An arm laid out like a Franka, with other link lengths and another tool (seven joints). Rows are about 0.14 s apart.
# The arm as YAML. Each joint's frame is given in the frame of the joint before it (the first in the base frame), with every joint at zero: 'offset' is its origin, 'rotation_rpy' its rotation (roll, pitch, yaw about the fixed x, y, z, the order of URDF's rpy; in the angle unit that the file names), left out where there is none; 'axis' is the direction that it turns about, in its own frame. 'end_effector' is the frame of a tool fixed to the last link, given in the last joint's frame.
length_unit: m
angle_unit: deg
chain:
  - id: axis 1
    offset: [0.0, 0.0, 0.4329]
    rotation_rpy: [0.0, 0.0, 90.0]
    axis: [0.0, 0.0, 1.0]
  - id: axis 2
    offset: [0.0, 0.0, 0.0]
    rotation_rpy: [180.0, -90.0, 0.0]
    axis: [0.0, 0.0, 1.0]
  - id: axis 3
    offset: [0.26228, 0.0, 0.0]
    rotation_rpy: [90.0, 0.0, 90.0]
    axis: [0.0, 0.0, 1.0]
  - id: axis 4
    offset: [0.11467, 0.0, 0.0]
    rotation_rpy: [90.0, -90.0, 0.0]
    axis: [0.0, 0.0, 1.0]
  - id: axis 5
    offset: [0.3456, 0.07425, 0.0]
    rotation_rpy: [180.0, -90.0, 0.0]
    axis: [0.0, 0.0, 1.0]
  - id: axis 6
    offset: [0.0, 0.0, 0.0]
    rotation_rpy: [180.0, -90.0, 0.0]
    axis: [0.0, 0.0, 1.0]
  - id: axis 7
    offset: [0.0, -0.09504, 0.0]
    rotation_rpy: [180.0, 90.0, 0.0]
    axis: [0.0, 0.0, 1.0]
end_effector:
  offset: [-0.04, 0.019, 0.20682]
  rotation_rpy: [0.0, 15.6, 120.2]
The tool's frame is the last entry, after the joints.
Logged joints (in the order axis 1, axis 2, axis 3, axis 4, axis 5, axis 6, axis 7), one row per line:
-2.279, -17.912, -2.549, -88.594, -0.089, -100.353, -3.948
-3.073, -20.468, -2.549, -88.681, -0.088, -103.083, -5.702
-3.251, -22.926, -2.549, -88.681, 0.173, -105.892, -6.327
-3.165, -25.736, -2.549, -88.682, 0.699, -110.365, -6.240
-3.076, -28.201, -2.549, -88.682, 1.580, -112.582, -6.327
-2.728, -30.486, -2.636, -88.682, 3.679, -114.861, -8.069
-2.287, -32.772, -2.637, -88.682, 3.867, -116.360, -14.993
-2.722, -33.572, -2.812, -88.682, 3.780, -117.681, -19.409
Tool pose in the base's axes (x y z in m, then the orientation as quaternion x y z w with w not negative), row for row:
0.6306, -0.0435, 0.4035, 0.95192, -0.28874, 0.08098, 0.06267
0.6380, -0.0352, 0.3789, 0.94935, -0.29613, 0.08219, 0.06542
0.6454, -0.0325, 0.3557, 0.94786, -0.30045, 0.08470, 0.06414
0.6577, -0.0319, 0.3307, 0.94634, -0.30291, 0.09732, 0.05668
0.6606, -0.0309, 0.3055, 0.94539, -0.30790, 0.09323, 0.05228
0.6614, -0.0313, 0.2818, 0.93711, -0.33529, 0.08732, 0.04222
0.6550, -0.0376, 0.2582, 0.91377, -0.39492, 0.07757, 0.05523
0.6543, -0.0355, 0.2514, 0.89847, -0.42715, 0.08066, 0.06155
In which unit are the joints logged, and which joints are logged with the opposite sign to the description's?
The joints are logged in degrees. Opposite sign: axis 1, axis 2, axis 6, axis 7.
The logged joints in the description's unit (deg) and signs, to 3 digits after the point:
2.279, 17.912, -2.549, -88.594, -0.089, 100.353, 3.948
3.073, 20.468, -2.549, -88.681, -0.088, 103.083, 5.702
3.251, 22.926, -2.549, -88.681, 0.173, 105.892, 6.327
3.165, 25.736, -2.549, -88.682, 0.699, 110.365, 6.240
3.076, 28.201, -2.549, -88.682, 1.580, 112.582, 6.327
2.728, 30.486, -2.636, -88.682, 3.679, 114.861, 8.069
2.287, 32.772, -2.637, -88.682, 3.867, 116.360, 14.993
2.722, 33.572, -2.812, -88.682, 3.780, 117.681, 19.409

